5 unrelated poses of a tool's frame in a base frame.
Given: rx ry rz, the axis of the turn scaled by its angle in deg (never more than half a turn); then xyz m.
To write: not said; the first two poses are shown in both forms.
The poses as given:
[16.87 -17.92 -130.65 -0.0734 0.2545 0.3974]
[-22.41 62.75 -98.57 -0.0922 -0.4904 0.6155]
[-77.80 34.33 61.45 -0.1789 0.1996 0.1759]
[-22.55 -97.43 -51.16 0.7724 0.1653 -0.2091]
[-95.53 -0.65 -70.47 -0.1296 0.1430 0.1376]
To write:
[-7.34 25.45 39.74 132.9 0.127 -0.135 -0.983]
[-9.22 -49.04 61.55 119.0 -0.188 0.527 -0.828]
[-17.89 19.96 17.59 104.9 -0.742 0.327 0.586]
[77.24 16.53 -20.91 112.3 -0.201 -0.867 -0.455]
[-12.96 14.30 13.76 118.7 -0.805 -0.005 -0.594]

